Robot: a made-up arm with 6 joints. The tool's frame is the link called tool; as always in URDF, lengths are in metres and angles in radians. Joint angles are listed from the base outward. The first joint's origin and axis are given. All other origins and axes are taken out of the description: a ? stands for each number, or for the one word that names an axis. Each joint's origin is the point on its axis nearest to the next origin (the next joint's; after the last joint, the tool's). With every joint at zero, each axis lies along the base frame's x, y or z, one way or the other. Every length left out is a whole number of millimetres.
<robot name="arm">
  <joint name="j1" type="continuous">
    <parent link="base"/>
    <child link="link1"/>
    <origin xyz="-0.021 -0.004 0.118" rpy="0 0 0"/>
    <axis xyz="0 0 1"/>
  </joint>
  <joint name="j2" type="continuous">
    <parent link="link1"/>
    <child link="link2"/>
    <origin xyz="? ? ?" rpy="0 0 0"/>
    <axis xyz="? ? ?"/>
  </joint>
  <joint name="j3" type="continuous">
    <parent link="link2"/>
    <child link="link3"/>
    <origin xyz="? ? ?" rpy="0 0 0"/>
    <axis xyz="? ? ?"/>
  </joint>
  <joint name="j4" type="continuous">
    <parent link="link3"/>
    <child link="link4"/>
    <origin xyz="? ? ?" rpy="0 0 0"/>
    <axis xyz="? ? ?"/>
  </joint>
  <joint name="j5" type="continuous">
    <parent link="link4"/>
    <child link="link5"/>
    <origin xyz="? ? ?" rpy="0 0 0"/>
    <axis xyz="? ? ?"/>
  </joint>
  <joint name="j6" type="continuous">
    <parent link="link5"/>
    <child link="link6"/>
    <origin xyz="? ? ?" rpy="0 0 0"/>
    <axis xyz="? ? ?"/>
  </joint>
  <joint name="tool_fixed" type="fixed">
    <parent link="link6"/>
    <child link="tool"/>
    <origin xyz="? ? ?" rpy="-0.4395 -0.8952 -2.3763"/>
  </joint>
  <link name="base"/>
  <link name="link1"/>
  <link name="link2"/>
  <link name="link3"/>
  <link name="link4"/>
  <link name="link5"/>
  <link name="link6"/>
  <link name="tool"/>
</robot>
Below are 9 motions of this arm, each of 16 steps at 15 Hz.
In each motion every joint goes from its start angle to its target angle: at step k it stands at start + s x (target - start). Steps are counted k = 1, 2, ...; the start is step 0. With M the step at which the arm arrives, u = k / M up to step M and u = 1 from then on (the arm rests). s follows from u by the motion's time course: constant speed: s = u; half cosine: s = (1 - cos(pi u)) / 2; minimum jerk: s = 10 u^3 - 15 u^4 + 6 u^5.
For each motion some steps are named. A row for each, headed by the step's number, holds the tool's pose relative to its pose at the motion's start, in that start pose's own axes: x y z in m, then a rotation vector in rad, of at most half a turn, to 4 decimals.
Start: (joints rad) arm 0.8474 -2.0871 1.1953 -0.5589 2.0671 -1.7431
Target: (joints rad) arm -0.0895 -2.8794 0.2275 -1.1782 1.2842 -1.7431
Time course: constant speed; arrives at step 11
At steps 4, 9, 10, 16:
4: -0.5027 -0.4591 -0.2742 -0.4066 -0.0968 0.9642
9: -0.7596 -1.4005 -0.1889 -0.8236 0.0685 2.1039
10: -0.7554 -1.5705 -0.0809 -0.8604 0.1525 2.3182
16: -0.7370 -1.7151 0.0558 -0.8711 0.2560 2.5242

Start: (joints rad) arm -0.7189 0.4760 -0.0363 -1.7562 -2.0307 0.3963
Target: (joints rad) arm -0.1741 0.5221 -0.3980 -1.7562 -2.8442 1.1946
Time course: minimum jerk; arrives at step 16
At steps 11, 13, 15, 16:
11: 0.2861 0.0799 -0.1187 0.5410 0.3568 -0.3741
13: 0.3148 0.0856 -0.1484 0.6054 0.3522 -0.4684
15: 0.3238 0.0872 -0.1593 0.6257 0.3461 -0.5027
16: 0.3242 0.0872 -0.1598 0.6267 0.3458 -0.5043

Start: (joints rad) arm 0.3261 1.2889 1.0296 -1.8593 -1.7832 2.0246
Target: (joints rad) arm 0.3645 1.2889 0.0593 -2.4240 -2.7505 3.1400
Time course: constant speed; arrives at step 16
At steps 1, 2, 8, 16:
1: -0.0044 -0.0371 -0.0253 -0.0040 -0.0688 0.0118
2: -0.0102 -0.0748 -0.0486 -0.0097 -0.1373 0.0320
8: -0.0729 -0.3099 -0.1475 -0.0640 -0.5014 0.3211
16: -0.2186 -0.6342 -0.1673 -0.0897 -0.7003 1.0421

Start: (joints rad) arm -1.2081 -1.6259 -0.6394 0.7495 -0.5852 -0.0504
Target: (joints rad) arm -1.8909 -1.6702 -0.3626 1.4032 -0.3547 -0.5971
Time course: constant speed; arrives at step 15
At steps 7, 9, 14, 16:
7: -0.4639 -0.0956 0.1603 -0.0588 -0.3640 0.2868
9: -0.6050 -0.1437 0.1789 -0.0722 -0.4836 0.3501
14: -0.9567 -0.2996 0.1637 -0.0903 -0.8025 0.4726
16: -1.0250 -0.3362 0.1497 -0.0907 -0.8687 0.4913

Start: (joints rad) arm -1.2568 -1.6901 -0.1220 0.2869 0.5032 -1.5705
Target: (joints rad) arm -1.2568 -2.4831 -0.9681 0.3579 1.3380 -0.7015
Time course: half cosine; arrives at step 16
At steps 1, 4, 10, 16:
1: 0.0036 0.0152 -0.0128 0.0040 0.0047 0.0087
4: 0.0299 0.2256 -0.2055 0.0611 0.0761 0.1263
10: -0.3150 0.8262 -1.0373 0.2849 0.4152 0.4670
16: -0.7442 0.9220 -1.4227 0.3924 0.6216 0.5832

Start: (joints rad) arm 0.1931 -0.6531 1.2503 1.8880 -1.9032 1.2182
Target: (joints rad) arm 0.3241 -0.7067 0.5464 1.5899 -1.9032 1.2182
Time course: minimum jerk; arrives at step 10
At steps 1, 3, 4, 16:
1: -0.0044 0.0004 0.0035 0.0034 -0.0011 0.0057
3: -0.0825 0.0018 0.0678 0.0685 -0.0202 0.1058
4: -0.1577 -0.0090 0.1355 0.1394 -0.0379 0.2014
16: -0.4199 -0.1946 0.4538 0.5210 -0.0968 0.5620

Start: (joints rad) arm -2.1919 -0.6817 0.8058 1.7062 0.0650 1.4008
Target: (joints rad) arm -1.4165 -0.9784 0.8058 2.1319 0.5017 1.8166
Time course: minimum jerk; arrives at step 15
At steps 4, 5, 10, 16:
4: -0.0555 0.0073 0.0400 0.0982 -0.0776 0.1687
5: -0.0996 0.0061 0.0679 0.1669 -0.1356 0.2903
10: -0.4413 -0.1497 0.1866 0.5548 -0.5652 1.0806
16: -0.5673 -0.2664 0.1821 0.6562 -0.7462 1.3574

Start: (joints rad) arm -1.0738 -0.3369 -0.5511 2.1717 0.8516 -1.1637
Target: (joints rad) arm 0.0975 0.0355 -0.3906 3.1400 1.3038 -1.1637
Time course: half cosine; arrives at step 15
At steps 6, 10, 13, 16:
6: -0.1668 0.2225 -0.3173 0.5034 0.4005 0.0407
10: -0.4862 0.4714 -0.4574 1.0322 0.9932 -0.0956
13: -0.6512 0.5726 -0.4196 1.2479 1.3466 -0.2231
16: -0.6826 0.5902 -0.4029 1.2867 1.4247 -0.2533

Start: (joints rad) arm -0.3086 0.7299 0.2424 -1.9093 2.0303 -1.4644
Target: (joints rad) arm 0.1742 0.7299 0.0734 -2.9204 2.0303 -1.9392
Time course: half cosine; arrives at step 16
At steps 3, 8, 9, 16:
3: -0.0512 0.0114 0.0106 -0.0232 -0.0283 0.0373
8: -0.3011 0.0432 0.0881 -0.0903 -0.1939 0.1807
9: -0.3579 0.0448 0.1119 -0.0949 -0.2373 0.2034
16: -0.5778 0.0289 0.2294 -0.0719 -0.4226 0.2468

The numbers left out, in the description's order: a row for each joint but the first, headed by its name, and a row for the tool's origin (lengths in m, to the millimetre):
j2: xyz 0.012 0.02 0, axis 0 1 0
j3: xyz 0 0 0.751, axis 0 1 0
j4: xyz -0.015 0 0.849, axis 0 0 1
j5: xyz -0.007 -0.031 0, axis 0 1 0
j6: xyz 0.015 0 0.155, axis 0 0 1
tool: xyz -0.014 0 0

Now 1 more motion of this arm.
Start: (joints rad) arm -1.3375 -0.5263 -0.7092 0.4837 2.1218 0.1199
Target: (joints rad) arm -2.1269 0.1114 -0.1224 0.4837 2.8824 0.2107
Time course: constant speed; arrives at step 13
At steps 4, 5, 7, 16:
4: 0.3703 -0.1031 0.2620 -0.2934 -0.5187 0.3252
5: 0.4522 -0.0966 0.3349 -0.3548 -0.6447 0.4201
7: 0.5983 -0.0464 0.4787 -0.4586 -0.8927 0.6240
16: 0.8566 0.3491 0.8062 -0.5580 -1.6099 1.3131

